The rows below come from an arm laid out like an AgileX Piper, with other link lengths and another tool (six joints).
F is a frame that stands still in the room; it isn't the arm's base.
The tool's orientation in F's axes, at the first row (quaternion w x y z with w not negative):
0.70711, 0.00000, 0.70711, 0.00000
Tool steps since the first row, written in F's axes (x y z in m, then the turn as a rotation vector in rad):
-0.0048, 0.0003, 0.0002, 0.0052, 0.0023, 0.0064
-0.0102, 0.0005, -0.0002, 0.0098, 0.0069, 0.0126
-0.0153, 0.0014, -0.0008, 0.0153, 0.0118, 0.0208
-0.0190, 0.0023, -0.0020, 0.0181, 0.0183, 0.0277
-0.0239, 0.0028, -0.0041, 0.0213, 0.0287, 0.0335
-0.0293, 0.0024, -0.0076, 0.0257, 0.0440, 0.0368
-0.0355, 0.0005, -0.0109, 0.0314, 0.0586, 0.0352
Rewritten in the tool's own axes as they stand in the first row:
-0.0002, 0.0003, -0.0048, -0.0064, 0.0023, 0.0052
0.0002, 0.0005, -0.0102, -0.0126, 0.0069, 0.0098
0.0008, 0.0014, -0.0153, -0.0208, 0.0118, 0.0153
0.0020, 0.0023, -0.0190, -0.0277, 0.0183, 0.0181
0.0041, 0.0028, -0.0239, -0.0335, 0.0287, 0.0213
0.0076, 0.0024, -0.0293, -0.0368, 0.0440, 0.0257
0.0109, 0.0005, -0.0355, -0.0352, 0.0586, 0.0314

